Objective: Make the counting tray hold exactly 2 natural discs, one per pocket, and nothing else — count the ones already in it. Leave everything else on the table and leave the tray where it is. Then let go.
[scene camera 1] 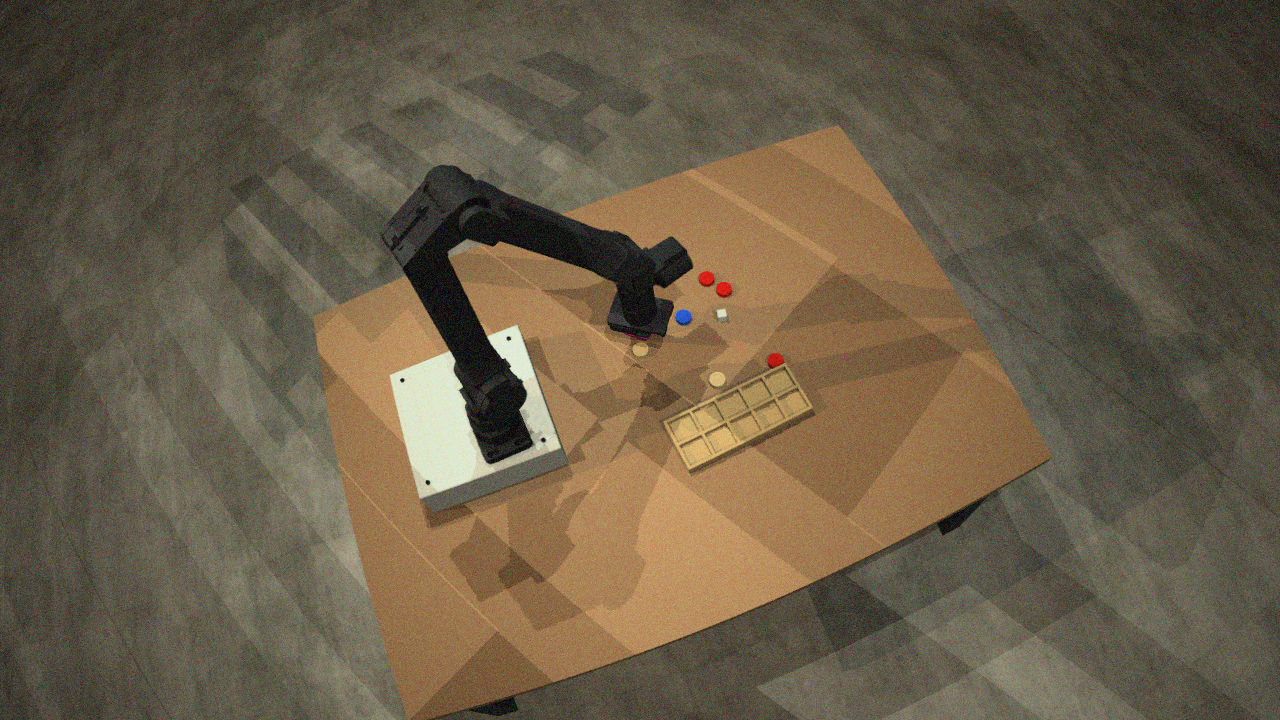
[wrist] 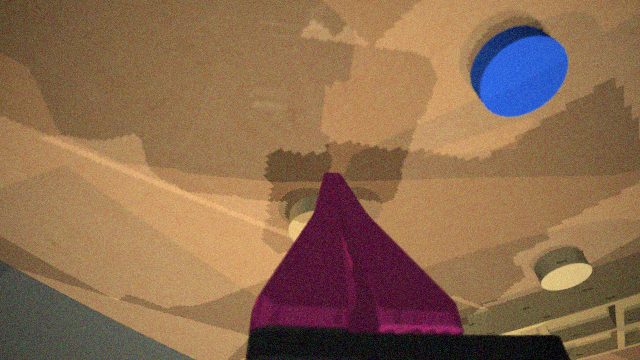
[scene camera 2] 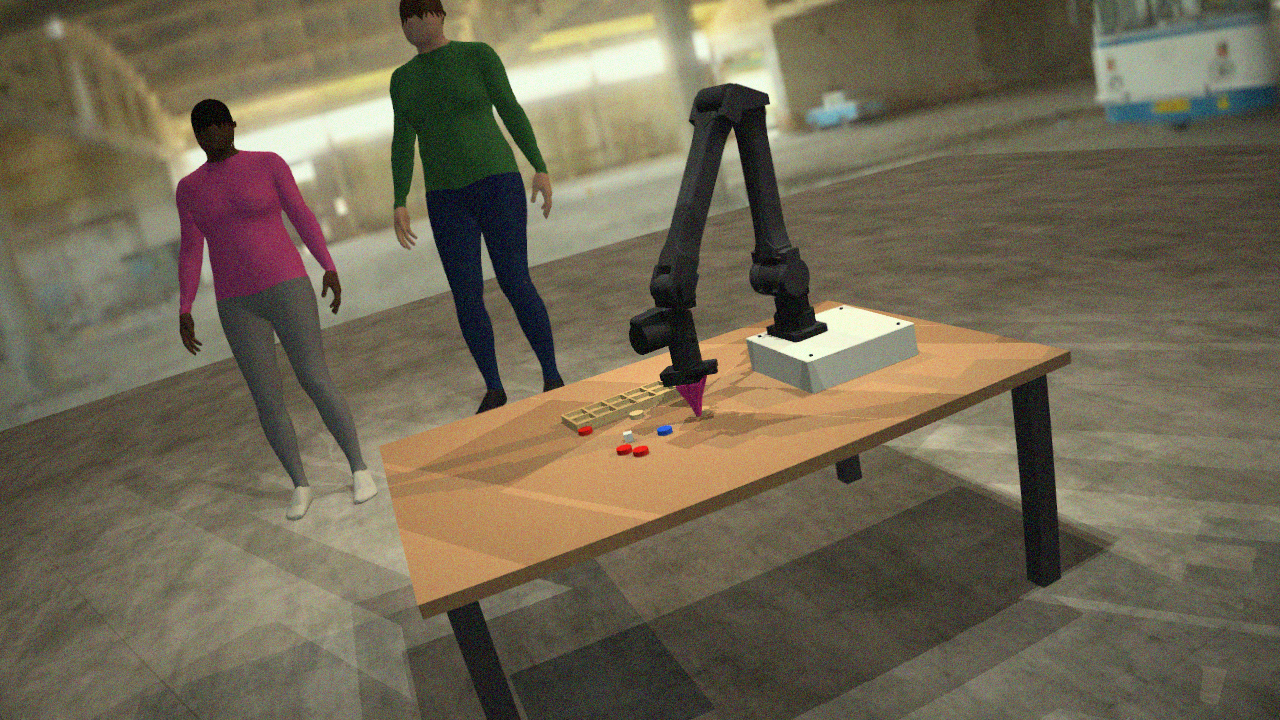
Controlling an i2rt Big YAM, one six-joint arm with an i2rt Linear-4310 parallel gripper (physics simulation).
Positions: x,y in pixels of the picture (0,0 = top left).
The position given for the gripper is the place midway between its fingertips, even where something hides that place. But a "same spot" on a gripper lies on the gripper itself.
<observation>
gripper: scene camera 1 645,337; wrist; scene camera 2
counting tray: scene camera 1; wrist 593,312; scene camera 2
same spot on counting tray: [scene camera 1: 723,424] = [scene camera 2: 632,396]
same spot on gripper: [scene camera 2: 691,388] = [wrist: 329,289]
</observation>
